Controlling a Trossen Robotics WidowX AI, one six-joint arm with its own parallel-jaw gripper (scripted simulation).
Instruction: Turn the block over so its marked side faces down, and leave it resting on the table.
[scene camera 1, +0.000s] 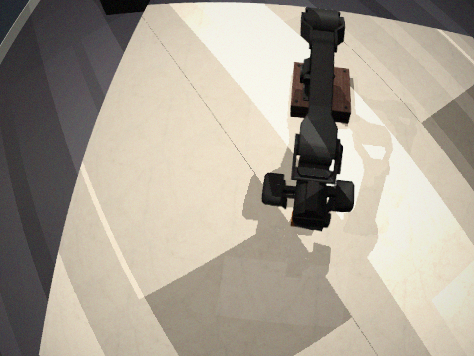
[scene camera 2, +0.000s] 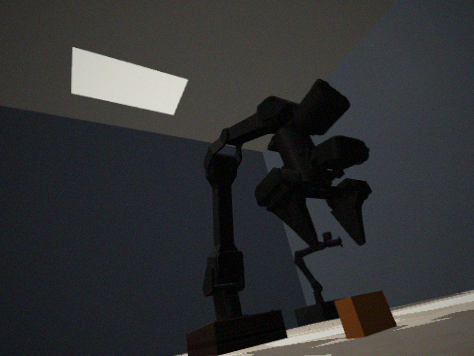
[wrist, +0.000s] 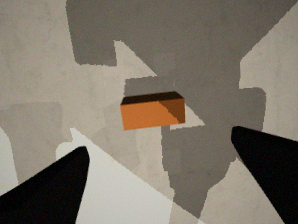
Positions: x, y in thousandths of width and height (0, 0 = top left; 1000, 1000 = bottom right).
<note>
My gripper (scene camera 2: 718, 690) is open and holds nothing. I also see an orange block (wrist: 549, 484).
My gripper shows as well in scene camera 1 (scene camera 1: 647, 588) and in the wrist view (wrist: 542, 641).
</note>
